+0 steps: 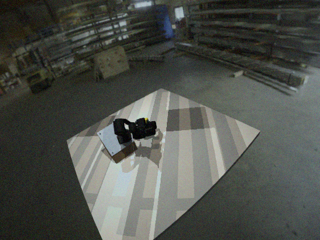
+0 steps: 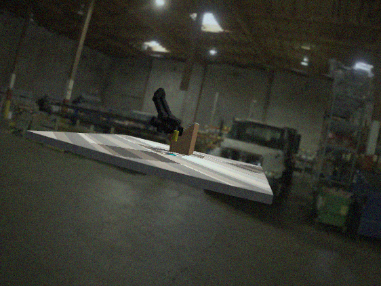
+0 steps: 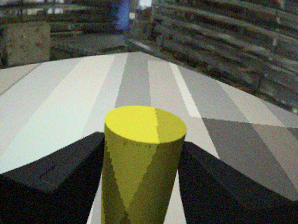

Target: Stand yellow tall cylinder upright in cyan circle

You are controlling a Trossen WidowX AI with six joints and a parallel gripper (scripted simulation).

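My gripper tip is now 15 cm above the cyan circle. The rest, counted from my gripper tip: yellow tall cylinder 2 cm below.
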